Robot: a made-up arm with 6 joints. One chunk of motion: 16 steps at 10 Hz.
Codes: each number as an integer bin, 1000 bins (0 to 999) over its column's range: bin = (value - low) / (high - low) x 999, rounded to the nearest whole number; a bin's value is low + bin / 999 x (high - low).
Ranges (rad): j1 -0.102..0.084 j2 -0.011..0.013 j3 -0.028..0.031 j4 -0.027..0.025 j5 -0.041..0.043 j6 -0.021..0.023
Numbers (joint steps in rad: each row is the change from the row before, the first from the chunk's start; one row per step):
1: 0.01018 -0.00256 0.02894 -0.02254 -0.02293 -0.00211
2: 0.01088 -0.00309 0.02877 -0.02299 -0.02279 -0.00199
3: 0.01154 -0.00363 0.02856 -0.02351 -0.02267 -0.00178
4: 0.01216 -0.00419 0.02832 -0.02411 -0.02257 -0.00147
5: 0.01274 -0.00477 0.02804 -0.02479 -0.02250 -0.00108
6: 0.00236 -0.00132 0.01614 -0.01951 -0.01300 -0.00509
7: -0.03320 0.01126 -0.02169 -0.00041 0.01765 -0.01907
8: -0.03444 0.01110 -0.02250 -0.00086 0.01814 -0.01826
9: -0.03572 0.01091 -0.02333 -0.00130 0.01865 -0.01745
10: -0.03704 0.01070 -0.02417 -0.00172 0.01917 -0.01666
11: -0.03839 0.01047 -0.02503 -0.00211 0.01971 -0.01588
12: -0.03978 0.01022 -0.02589 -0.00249 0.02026 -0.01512
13: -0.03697 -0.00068 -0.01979 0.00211 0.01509 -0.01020
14: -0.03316 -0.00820 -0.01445 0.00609 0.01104 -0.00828
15: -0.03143 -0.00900 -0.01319 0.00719 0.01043 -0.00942
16: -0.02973 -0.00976 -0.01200 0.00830 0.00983 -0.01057
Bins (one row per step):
1: 603 351 964 86 215 429
2: 606 329 961 77 217 432
3: 610 307 958 67 218 436
4: 613 283 954 56 219 443
5: 616 259 949 42 220 452
6: 561 403 747 144 333 361
7: 370 927 107 511 698 44
8: 363 920 93 502 703 62
9: 356 912 79 494 709 81
10: 349 903 65 486 716 99
11: 342 894 50 478 722 116
12: 334 883 36 471 729 134
13: 349 430 139 559 667 245
14: 370 117 229 636 619 289
15: 379 83 251 657 612 263
16: 388 52 271 678 605 237

